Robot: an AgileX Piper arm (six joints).
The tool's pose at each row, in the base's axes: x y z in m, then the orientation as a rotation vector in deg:
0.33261, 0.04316, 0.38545, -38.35, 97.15, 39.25
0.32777, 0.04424, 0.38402, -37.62, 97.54, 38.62
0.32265, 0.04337, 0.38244, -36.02, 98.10, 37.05
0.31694, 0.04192, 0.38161, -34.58, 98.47, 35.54
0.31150, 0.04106, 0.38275, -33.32, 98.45, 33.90
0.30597, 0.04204, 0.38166, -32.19, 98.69, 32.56
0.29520, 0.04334, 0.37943, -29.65, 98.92, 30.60
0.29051, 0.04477, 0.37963, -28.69, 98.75, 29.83
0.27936, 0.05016, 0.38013, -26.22, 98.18, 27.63
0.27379, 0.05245, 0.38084, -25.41, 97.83, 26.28
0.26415, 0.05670, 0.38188, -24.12, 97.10, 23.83
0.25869, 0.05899, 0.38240, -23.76, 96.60, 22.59
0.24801, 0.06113, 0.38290, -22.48, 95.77, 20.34
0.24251, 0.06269, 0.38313, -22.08, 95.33, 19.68
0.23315, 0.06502, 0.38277, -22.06, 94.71, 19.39
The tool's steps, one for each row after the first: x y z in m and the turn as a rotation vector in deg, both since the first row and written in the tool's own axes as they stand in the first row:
0.00230, 0.00415, -0.00204, 0.85, 0.10, 0.22
0.00497, 0.00718, -0.00566, 2.82, 0.09, 0.48
0.00708, 0.01033, -0.01025, 4.65, 0.00, 0.61
0.00716, 0.01387, -0.01462, 6.44, -0.34, 0.43
0.00928, 0.01849, -0.01724, 7.98, -0.42, 0.44
0.01357, 0.02707, -0.02278, 10.70, -0.95, 0.93
0.01422, 0.03150, -0.02478, 11.73, -1.37, 1.00
0.01559, 0.04337, -0.02808, 14.54, -2.50, 1.03
0.01586, 0.04908, -0.03012, 15.89, -2.93, 0.64
0.01648, 0.05912, -0.03340, 18.24, -3.70, -0.20
0.01691, 0.06473, -0.03533, 19.26, -4.09, -0.86
0.01845, 0.07408, -0.04073, 21.47, -4.94, -1.63
0.01923, 0.07919, -0.04317, 22.13, -5.37, -1.93
0.02132, 0.08761, -0.04741, 22.32, -5.89, -2.33

